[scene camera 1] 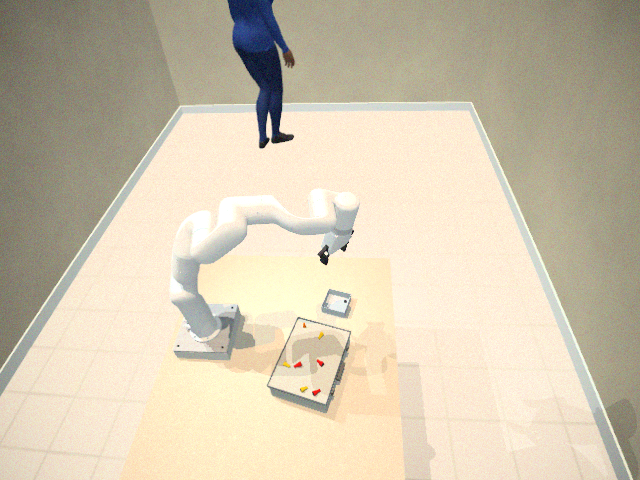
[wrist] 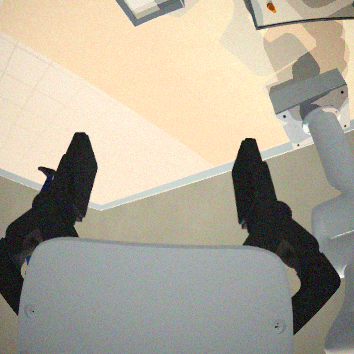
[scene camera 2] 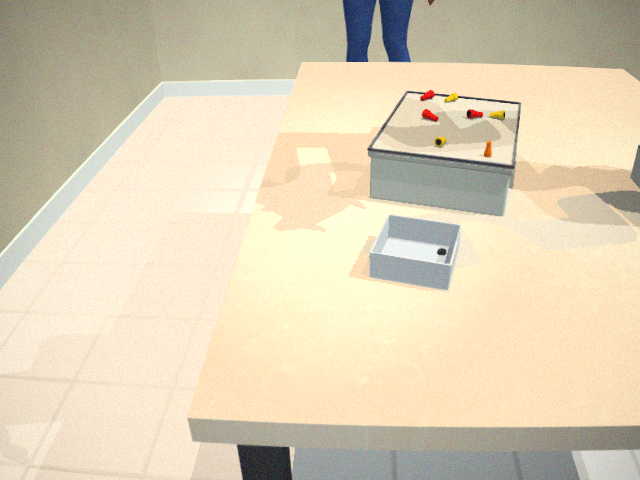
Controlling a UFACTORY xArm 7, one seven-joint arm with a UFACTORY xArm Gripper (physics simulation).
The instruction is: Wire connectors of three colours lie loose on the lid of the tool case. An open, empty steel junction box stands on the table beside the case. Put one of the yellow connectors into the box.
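Pixels of known places: gripper, fingertip midpoint: (scene camera 1: 332, 255) (wrist: 163, 150); arm's base at its link origin: (scene camera 1: 206, 328) (wrist: 320, 119).
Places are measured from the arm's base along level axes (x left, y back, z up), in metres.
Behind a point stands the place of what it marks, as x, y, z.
Three yellow connectors lie apart on the tool case (scene camera 1: 297, 398) @(-0.221, -0.414, -0.015) (scene camera 2: 439, 183) @(0.066, -0.461, -0.025): one yellow connector (scene camera 1: 321, 335) @(0.012, -0.464, 0.027) (scene camera 2: 440, 141) @(0.025, -0.462, 0.027) near the lid's box-side end, one yellow connector (scene camera 1: 286, 364) @(-0.122, -0.358, 0.027) (scene camera 2: 497, 114) @(-0.116, -0.359, 0.025) beside a red one, and one yellow connector (scene camera 1: 303, 388) @(-0.201, -0.435, 0.027) (scene camera 2: 451, 97) @(-0.196, -0.435, 0.026) towards the far end from the box. The open steel junction box (scene camera 1: 334, 312) @(0.170, -0.490, -0.045) (scene camera 2: 410, 269) @(0.272, -0.499, -0.044) (wrist: 159, 14) @(0.227, -0.443, -0.035) stands beside the case, with a dark round spot inside and no connector. My gripper (scene camera 1: 334, 255) @(0.168, -0.492, 0.303) (wrist: 163, 150) @(0.168, -0.492, 0.303) is open and empty, high above the table, beyond the box from the case. The wrist view cuts off box and case.
Three red connectors (scene camera 1: 297, 364) @(-0.118, -0.397, 0.029) (scene camera 1: 320, 362) @(-0.101, -0.478, 0.033) (scene camera 1: 316, 392) @(-0.210, -0.481, 0.028) and an orange connector (scene camera 1: 304, 325) @(0.046, -0.392, 0.028) (scene camera 2: 488, 149) @(0.052, -0.392, 0.029) (wrist: 271, 7) @(0.048, -0.394, 0.031) also lie on the lid. The arm's base (scene camera 1: 203, 355) @(-0.099, -0.016, -0.036) (wrist: 307, 92) @(0.021, -0.105, -0.021) stands on the table (scene camera 1: 206, 413) @(-0.301, -0.095, -0.066) (scene camera 2: 310, 351) @(0.410, -0.603, -0.067). A person (scene camera 1: 266, 72) (scene camera 2: 395, 31) stands on the floor away from the table.
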